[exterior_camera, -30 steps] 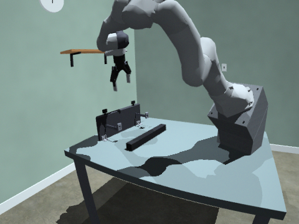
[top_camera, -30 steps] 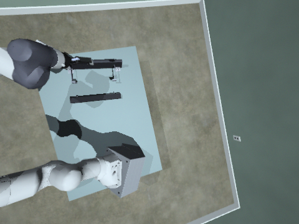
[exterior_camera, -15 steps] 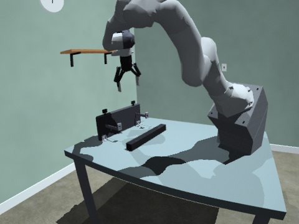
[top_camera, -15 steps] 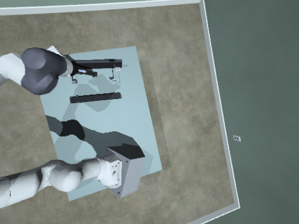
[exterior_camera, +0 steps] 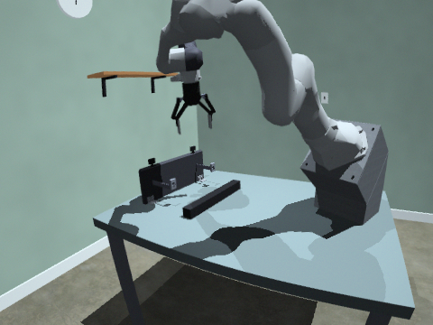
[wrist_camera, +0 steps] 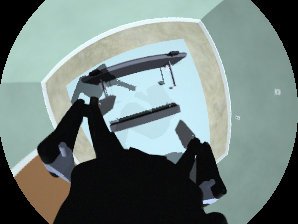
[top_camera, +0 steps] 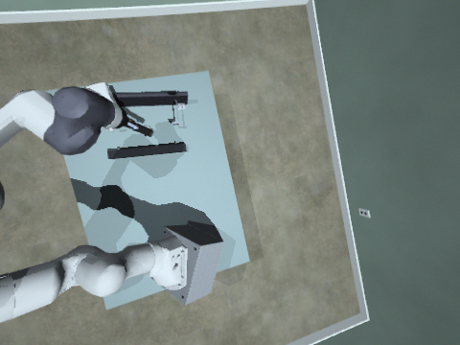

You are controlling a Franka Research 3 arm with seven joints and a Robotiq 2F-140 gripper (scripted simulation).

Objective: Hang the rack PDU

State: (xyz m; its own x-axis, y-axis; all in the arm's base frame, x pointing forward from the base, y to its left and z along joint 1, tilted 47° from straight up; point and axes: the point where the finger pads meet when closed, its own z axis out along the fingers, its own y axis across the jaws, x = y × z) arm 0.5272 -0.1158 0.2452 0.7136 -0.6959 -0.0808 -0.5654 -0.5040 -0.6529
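Now: the rack PDU 80 mm behind my hand and 310 mm below it. From my hand the other things lie so: dark mounting panel: 170 mm ahead, 10 mm to the right, 250 mm below.
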